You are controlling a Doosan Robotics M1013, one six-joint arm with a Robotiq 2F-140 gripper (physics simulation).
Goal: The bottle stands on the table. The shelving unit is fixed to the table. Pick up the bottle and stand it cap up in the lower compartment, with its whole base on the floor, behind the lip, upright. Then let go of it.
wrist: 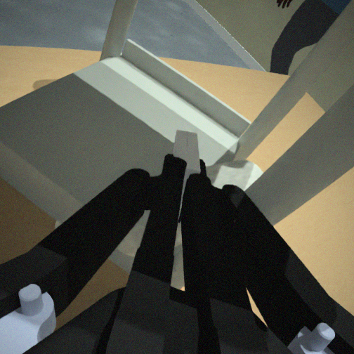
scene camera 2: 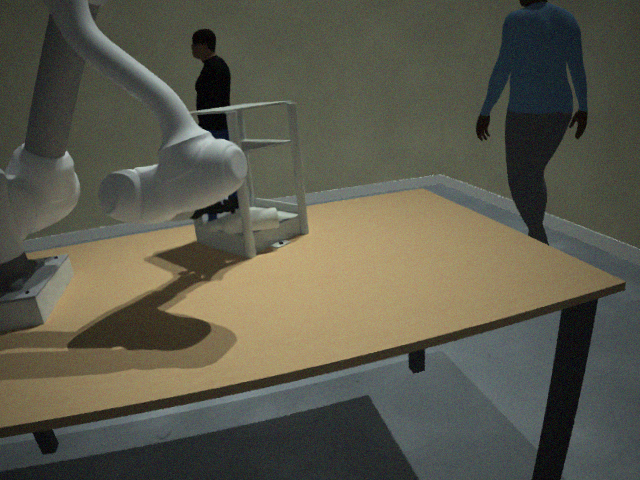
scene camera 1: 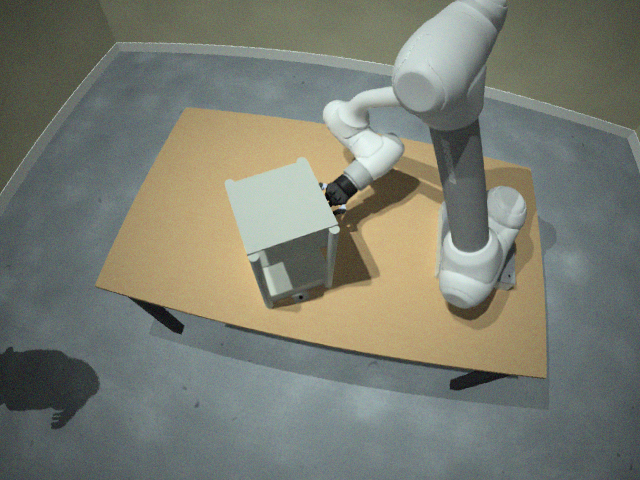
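The shelving unit (scene camera 1: 281, 206) (scene camera 2: 299, 170) (wrist: 185, 86) stands on the table, with a lip along its lower floor. The pale bottle (scene camera 2: 264, 218) (wrist: 234, 173) lies on its side, low at one side of the lower compartment, and is not upright. In scene camera 2 it passes behind a post. In the wrist view the fingers hide much of it; whether it rests fully on the floor or partly on an edge is unclear. My gripper (wrist: 183, 146) is shut and empty, its fingertips close together above the lower floor beside the bottle. In scene camera 1 the top board hides the fingertips.
The unit's posts (scene camera 1: 332, 258) (scene camera 2: 247, 206) stand close to the gripper, and its upper shelf (scene camera 2: 266, 143) lies above the lower compartment. The arm reaches in from the robot base side over the wooden table (scene camera 1: 180, 248) (scene camera 2: 387, 268). Two people stand beyond the table.
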